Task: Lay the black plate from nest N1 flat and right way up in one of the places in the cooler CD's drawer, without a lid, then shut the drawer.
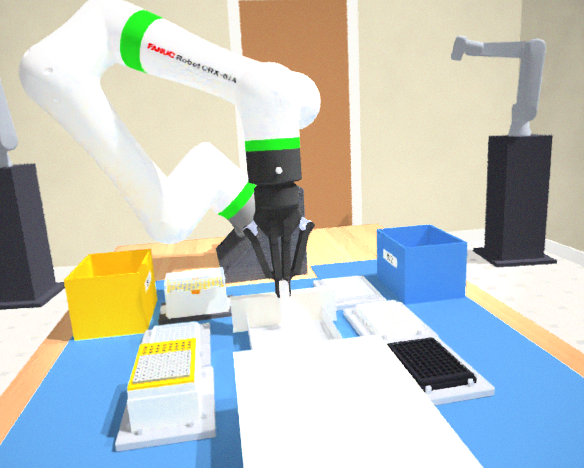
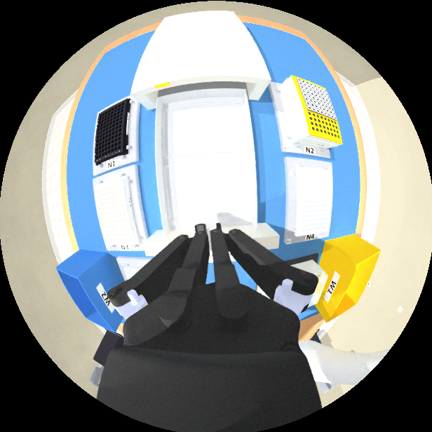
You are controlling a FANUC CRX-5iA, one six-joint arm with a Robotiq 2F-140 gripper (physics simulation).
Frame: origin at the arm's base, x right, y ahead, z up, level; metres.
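Seen in the pictures: gripper, fingertip midpoint: (image 1: 284,314).
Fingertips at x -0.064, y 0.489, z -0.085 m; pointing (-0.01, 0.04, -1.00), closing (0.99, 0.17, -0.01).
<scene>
Pixels of each thing's top centre, then the offset from my fingertips to it. "spot": a spot on its surface instead.
- black plate, middle of its top: (image 1: 427,357) dx -0.210, dy +0.163, dz -0.014 m
- nest N1, surface spot: (image 1: 482,390) spot: dx -0.264, dy +0.235, dz -0.030 m
- white housing with its drawer, surface spot: (image 1: 292,336) spot: dx -0.011, dy +0.036, dz -0.027 m
- yellow-topped box, middle of its top: (image 1: 164,357) dx +0.165, dy +0.212, dz +0.036 m
- Blue bin W2, middle of its top: (image 1: 418,235) dx -0.301, dy -0.204, dz +0.079 m
- yellow bin W1, middle of its top: (image 1: 111,262) dx +0.344, dy -0.125, dz +0.079 m
The black plate (image 1: 432,362) (image 2: 113,131) lies flat, wells up, on nest N1 (image 1: 482,390) (image 2: 131,156). The cooler CD (image 1: 340,400) (image 2: 205,50) is a white housing with its drawer (image 1: 292,336) (image 2: 210,135) pulled out toward the robot. The drawer's inside is bright white, and no dark plate shows in it. My gripper (image 1: 283,295) (image 2: 210,220) is shut and empty, pointing down, with its tips at the middle of the drawer's front panel (image 1: 260,312) (image 2: 262,239). I cannot tell if they touch the panel.
Nest N3 (image 2: 137,220) with a white plate stands beside N1. Across the drawer are a yellow-topped box (image 1: 162,390) (image 2: 312,115) on N2 and a pale plate (image 2: 314,200) on N4. Blue bin W2 (image 1: 425,272) (image 2: 87,285) and yellow bin W1 (image 1: 112,305) (image 2: 352,275) flank the robot end.
</scene>
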